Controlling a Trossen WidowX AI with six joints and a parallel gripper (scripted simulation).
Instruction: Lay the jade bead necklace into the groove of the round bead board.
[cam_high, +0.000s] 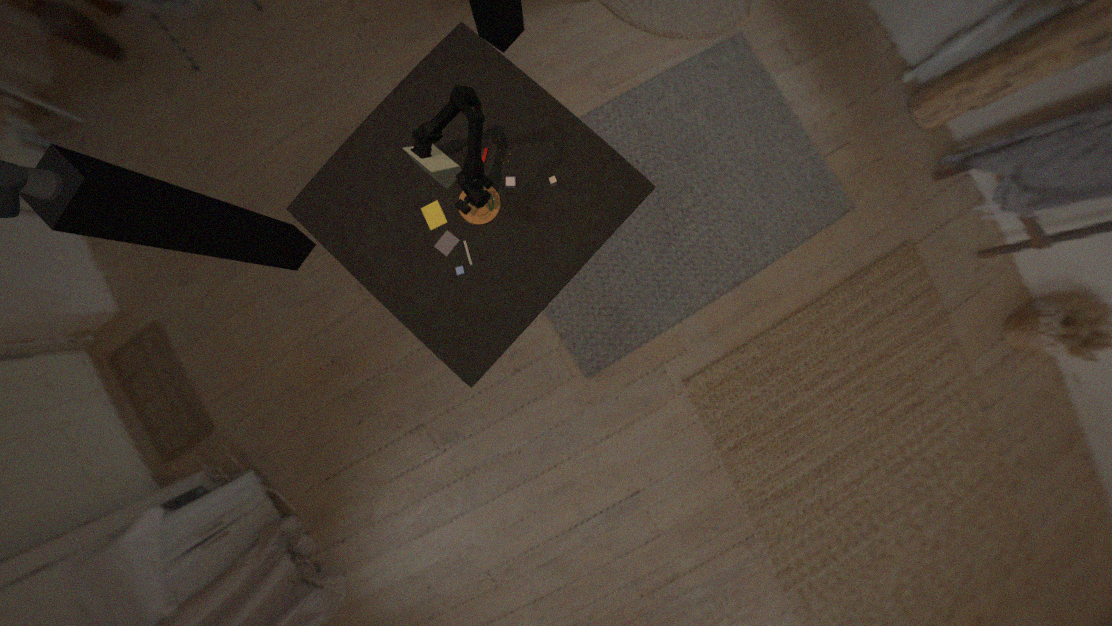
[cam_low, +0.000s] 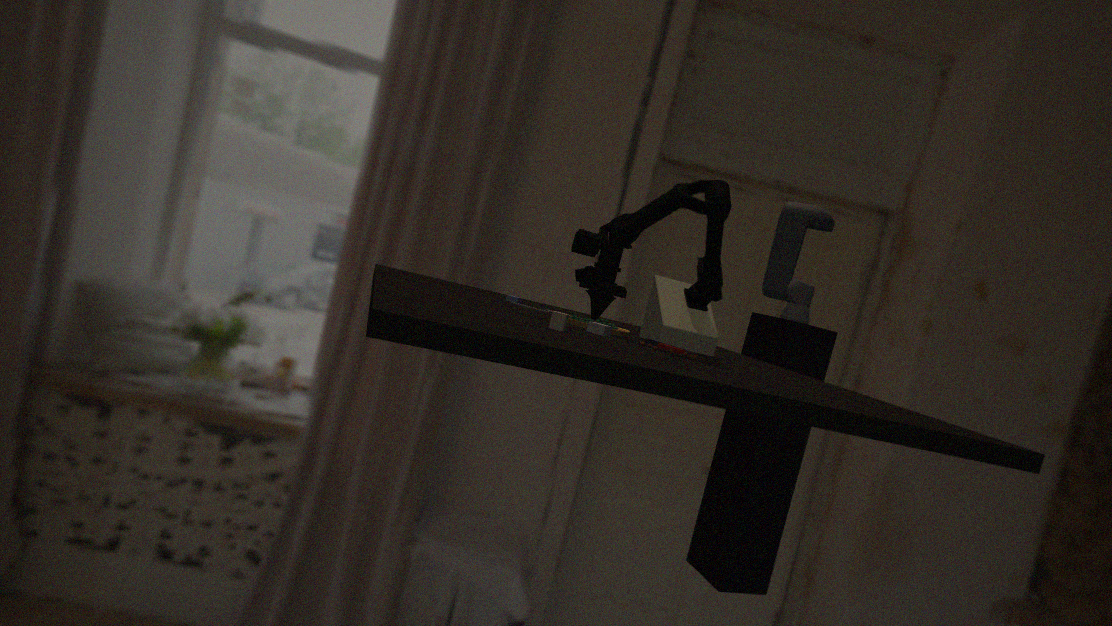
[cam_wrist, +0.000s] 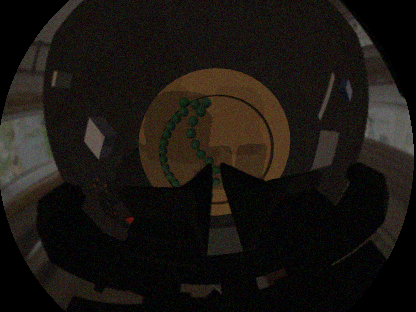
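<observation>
My gripper tip is now 10 mm to the left of the round bead board and 10 mm above it. Also, from my gripper tip: yellow square (180 mm to the right, 140 mm behind, 20 mm below); grey-white block (160 mm to the left, 60 mm ahead, 10 mm below); red item (180 mm to the left, 130 mm behind, 20 mm below).
</observation>
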